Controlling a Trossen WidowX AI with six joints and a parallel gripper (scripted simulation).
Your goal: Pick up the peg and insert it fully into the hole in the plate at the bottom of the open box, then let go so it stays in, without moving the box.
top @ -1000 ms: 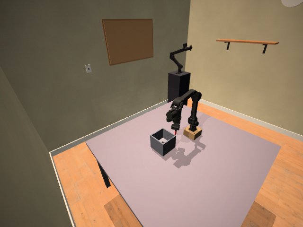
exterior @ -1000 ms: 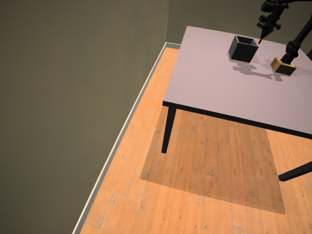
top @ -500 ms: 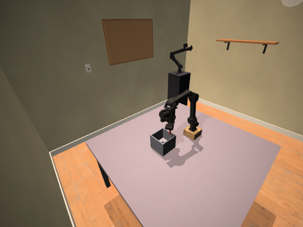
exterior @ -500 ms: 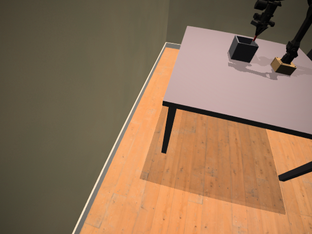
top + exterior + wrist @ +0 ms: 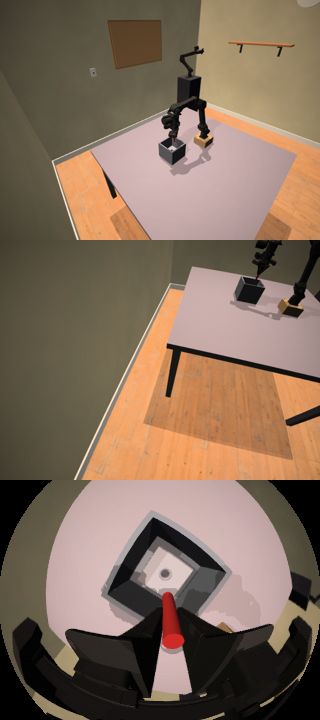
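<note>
Now: the pale plate 19 cm below my hand, 1 cm to the right of it and 1 cm ahead of it. Also, from my hand: red peg: 4 cm below.
</note>
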